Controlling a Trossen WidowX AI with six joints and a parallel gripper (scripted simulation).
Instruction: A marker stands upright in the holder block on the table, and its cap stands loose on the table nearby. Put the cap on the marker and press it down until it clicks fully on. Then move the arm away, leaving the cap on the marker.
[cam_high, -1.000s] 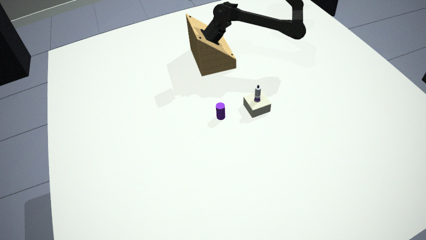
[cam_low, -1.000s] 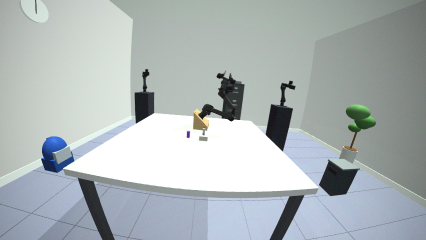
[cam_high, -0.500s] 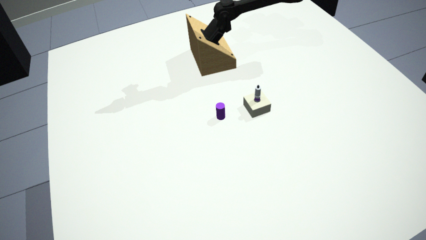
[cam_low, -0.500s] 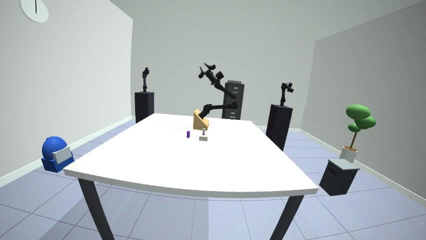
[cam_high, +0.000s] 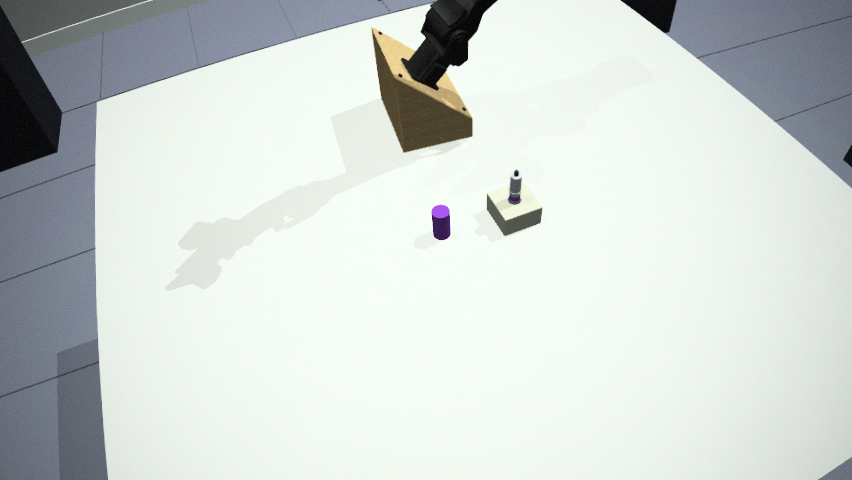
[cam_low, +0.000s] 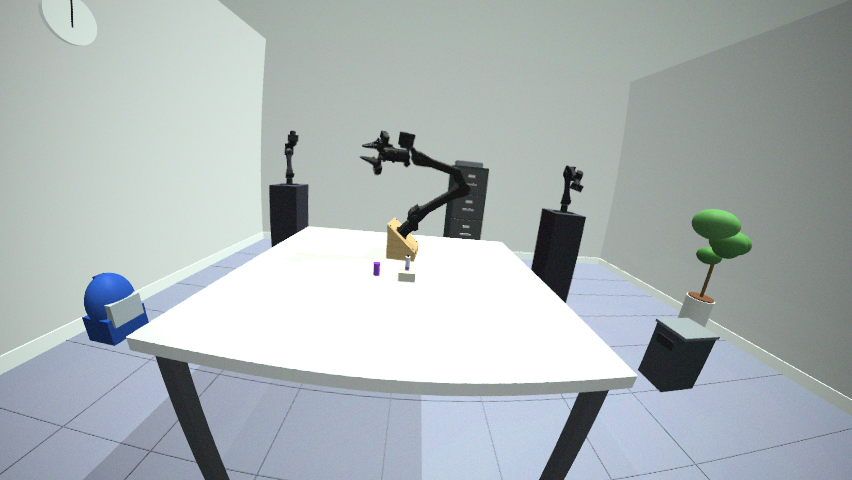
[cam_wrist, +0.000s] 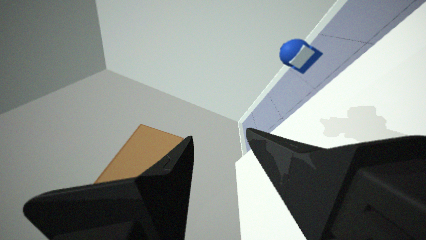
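Right now the purple cap is 13 cm ahead of my gripper tip, 11 cm to the left of it and 46 cm below it.
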